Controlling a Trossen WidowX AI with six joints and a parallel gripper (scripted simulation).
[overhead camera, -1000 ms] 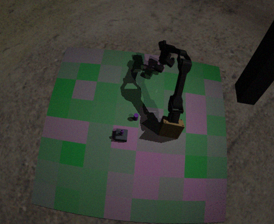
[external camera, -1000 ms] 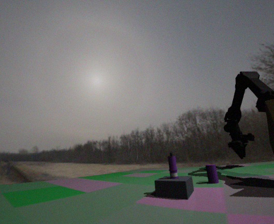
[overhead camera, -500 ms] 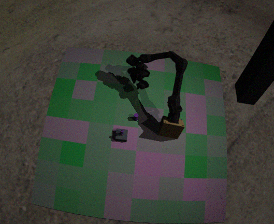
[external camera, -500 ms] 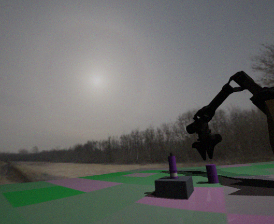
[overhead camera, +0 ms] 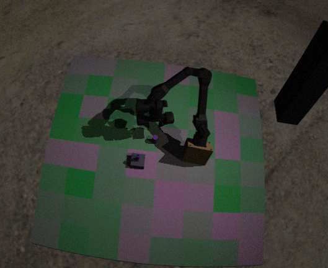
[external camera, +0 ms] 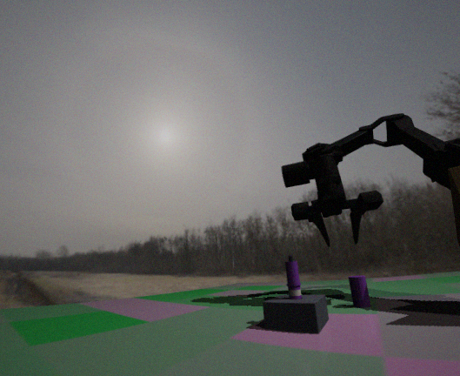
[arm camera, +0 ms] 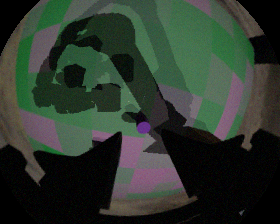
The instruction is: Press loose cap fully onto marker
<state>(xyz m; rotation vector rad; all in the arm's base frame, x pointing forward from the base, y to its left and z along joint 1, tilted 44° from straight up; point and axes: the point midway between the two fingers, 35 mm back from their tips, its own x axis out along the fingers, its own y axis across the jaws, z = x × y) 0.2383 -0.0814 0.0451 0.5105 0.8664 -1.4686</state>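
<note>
My gripper tip is 9 cm above the purple cap, 2 cm to the right of it and 2 cm past it. Round my gripper tip: dark grey holder block: 16 cm to the left, 10 cm below, 6 cm ahead; then purple marker: 16 cm to the left, 6 cm ahead, 4 cm below.
</note>
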